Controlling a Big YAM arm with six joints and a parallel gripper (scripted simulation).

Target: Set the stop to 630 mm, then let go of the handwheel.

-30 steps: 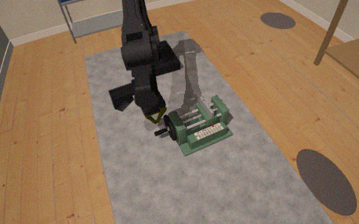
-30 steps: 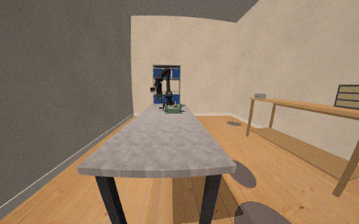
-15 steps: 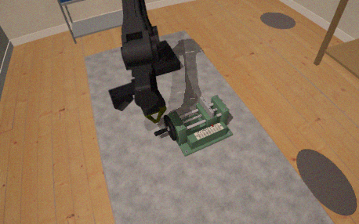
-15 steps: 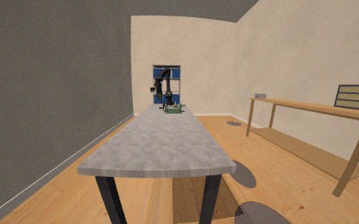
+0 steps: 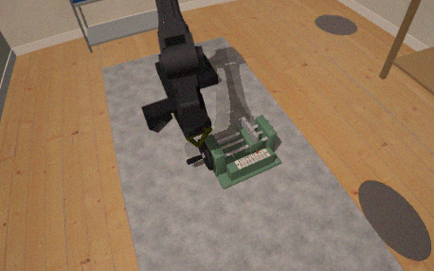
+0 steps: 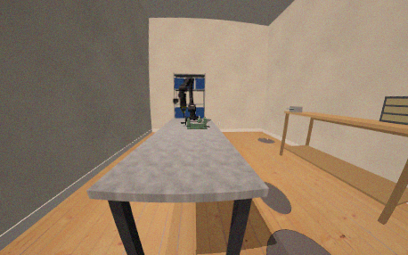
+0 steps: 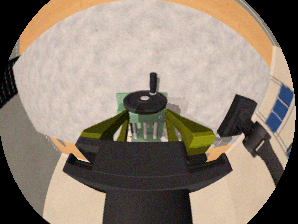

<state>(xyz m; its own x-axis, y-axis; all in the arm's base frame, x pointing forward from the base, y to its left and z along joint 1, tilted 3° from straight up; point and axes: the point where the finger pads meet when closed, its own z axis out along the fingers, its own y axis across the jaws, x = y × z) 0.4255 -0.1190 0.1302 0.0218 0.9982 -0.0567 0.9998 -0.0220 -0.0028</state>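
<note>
Right now my hand is 1 cm past the black handwheel and 11 cm above it. From my hand the other things lie so: grey stop block (2 cm ahead, 16 cm to the left, 7 cm below).
</note>
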